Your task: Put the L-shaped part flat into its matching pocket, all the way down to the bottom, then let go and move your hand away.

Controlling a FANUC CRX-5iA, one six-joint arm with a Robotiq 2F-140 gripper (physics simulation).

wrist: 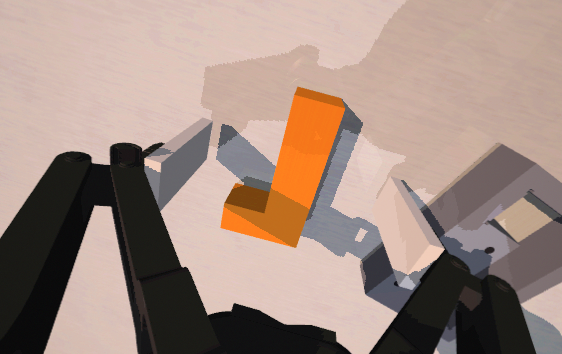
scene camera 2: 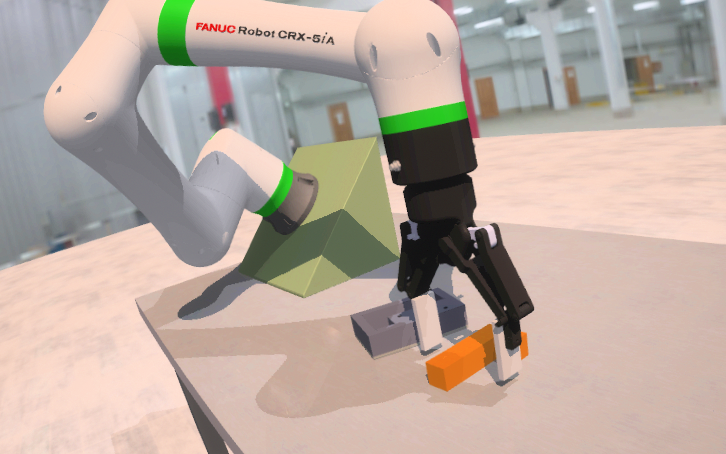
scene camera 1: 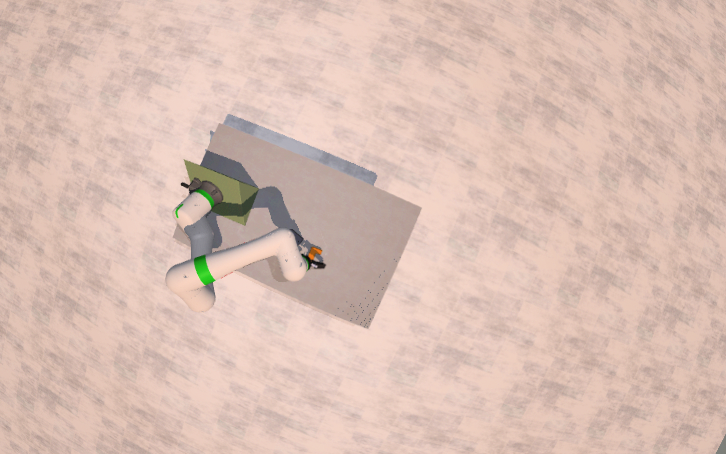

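Where they show: gripper, fingertip midpoint: (wrist: 296, 167) (scene camera 2: 468, 358) (scene camera 1: 311, 257); arm's base at its link origin: (scene camera 2: 297, 205) (scene camera 1: 212, 191).
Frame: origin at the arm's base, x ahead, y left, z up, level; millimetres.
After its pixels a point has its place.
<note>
The orange L-shaped part (scene camera 1: 315, 252) @(z -109, x 657, y -77 mm) (scene camera 2: 463, 362) @(z -117, x 659, y -135 mm) (wrist: 315, 145) @(z -110, x 640, y -141 mm) lies flat on the table. The grey block with the pocket (scene camera 2: 393, 342) @(z -124, x 531, y -143 mm) (wrist: 490, 175) @(z -119, x 528, y -155 mm) lies beside it, on the right in the wrist view; a finger partly hides it. A pale patch shows inside its recess. My gripper (scene camera 1: 312, 255) @(z -127, x 645, y -114 mm) (scene camera 2: 467, 365) @(z -127, x 645, y -114 mm) (wrist: 296, 167) @(z -127, x 645, y -114 mm) is open and low over the table, pointing down, with its pads on opposite sides of the part. In the wrist view both pads appear apart from the part, and the right pad is close to the block. Exact fingertip height is unclear.
A large olive wedge-shaped body (scene camera 1: 230, 187) @(z 68, x 135, y 71 mm) (scene camera 2: 331, 171) @(z 61, x 79, y 61 mm) stands on the table (scene camera 1: 364, 230) @(z -139, x 859, y 149 mm) (scene camera 2: 615, 321) @(z -140, x 734, y 70 mm) near the arm's base. The arm's shadows fall across the table. The table's left edge shows in scene camera 2.
</note>
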